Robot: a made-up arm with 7 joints.
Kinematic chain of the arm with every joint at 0, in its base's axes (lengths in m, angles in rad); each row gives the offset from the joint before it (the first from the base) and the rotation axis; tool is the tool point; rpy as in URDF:
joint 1: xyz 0 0 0.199 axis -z
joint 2: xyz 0 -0.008 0.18 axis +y
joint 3: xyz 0 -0.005 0.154 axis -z
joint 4: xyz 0 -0.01 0.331 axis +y
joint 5: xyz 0 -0.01 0.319 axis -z
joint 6: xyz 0 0 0.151 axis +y
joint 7: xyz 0 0 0.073 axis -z
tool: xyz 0 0 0 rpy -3.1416 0 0
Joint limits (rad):
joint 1: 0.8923..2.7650
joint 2: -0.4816..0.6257
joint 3: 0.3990..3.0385
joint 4: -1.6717..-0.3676
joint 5: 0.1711..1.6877
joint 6: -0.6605..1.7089
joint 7: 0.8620..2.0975
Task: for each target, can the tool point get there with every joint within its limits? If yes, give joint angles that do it. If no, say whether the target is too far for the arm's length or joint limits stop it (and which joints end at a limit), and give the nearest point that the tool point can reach.
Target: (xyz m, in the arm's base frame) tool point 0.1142 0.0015 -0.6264
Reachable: no: joint limits stop it (at a limit: joint 1, joint 2, joint 4, joint 5, joint 6) | nearest point 0.4578 -0.4581 0.3923 | short by 1.169 m
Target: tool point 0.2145 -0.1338 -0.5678
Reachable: no: joint limits stop it (at a limit: joint 1, joint 2, joint 4, joint 5, joint 6) | nearest point 0.4468 -0.4693 0.3910 | short by 1.042 m
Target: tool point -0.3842 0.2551 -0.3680
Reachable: no: joint limits stop it (at a limit: joint 1, joint 2, joint 3, joint 4, joint 5, joint 6) | nearest point -0.2438 0.5857 0.4984 | short by 0.938 m
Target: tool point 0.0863 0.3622 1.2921
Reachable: yes | joints 1.0679 -0.2778 1.7128 -0.5184 1.3329 0.4661 1.5674
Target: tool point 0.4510 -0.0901 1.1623
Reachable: yes | joints 2.4416 -0.3017 1.6805 -0.8454 1.2882 1.0764 1.1867
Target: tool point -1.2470 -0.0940 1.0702
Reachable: no: too far | nearest point -0.7283 -0.2802 0.9530 | short by 0.563 m
